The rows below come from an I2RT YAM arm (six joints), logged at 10 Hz.
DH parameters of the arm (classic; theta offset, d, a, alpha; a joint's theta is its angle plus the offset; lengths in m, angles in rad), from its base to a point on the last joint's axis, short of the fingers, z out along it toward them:
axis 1: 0 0.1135 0.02 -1.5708
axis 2: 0 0 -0.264 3.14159
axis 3: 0.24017 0 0.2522 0
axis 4: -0.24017 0 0.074 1.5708
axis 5: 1.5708 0 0 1.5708
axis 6: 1.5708 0.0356 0 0
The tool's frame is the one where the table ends.
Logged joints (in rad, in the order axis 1, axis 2, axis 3, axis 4, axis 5, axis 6), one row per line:
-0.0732 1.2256 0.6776 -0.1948 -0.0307 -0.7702
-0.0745 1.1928 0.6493 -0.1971 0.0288 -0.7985
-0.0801 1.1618 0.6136 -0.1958 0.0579 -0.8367
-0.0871 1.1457 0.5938 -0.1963 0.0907 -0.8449
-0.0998 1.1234 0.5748 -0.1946 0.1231 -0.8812
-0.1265 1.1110 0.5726 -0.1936 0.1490 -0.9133
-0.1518 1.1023 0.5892 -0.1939 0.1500 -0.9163
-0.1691 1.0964 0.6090 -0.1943 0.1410 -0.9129
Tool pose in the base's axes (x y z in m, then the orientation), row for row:
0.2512 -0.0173 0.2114 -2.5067 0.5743 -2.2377
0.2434 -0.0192 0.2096 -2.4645 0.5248 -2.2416
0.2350 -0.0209 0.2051 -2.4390 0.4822 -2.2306
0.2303 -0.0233 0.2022 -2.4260 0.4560 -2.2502
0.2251 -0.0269 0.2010 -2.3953 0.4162 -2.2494
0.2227 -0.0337 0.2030 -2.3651 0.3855 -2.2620
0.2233 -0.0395 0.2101 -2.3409 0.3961 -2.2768
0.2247 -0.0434 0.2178 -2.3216 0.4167 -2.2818
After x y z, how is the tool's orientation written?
As angles about the fixed x, y, z axes (roll, pitch, yaw), in radians.
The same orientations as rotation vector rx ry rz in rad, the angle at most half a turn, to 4 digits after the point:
-0.8158 2.1991 -0.3889
-0.8215 2.2113 -0.4702
-0.8485 2.2164 -0.5223
-0.8386 2.2338 -0.5642
-0.8515 2.2375 -0.6253
-0.8447 2.2431 -0.6857
-0.8096 2.2341 -0.7107
-0.7802 2.2178 -0.7187

